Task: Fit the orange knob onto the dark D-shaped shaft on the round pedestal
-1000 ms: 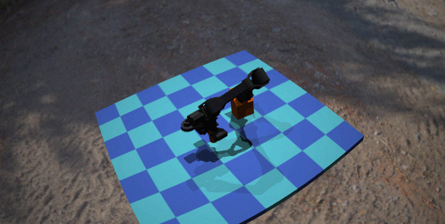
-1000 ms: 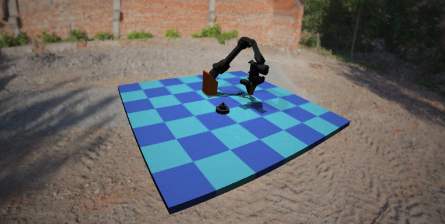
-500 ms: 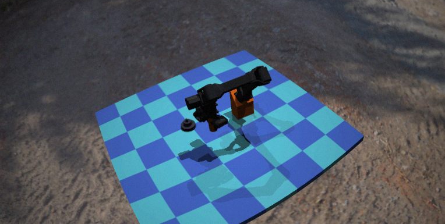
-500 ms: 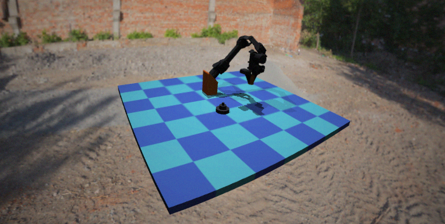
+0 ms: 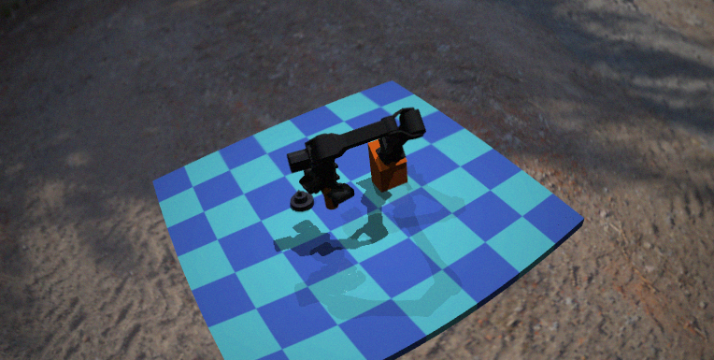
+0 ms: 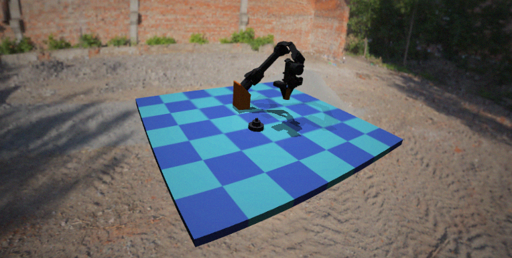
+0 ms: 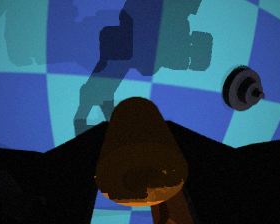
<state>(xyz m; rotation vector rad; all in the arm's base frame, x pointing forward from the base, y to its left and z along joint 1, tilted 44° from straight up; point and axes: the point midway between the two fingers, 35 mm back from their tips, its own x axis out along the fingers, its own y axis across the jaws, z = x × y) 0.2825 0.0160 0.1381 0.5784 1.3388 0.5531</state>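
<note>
My gripper tip is 1 cm short of the pedestal, 22 cm to the left of it and 11 cm above it. The rest, counted from my gripper tip: orange knob (2 cm above).
</note>
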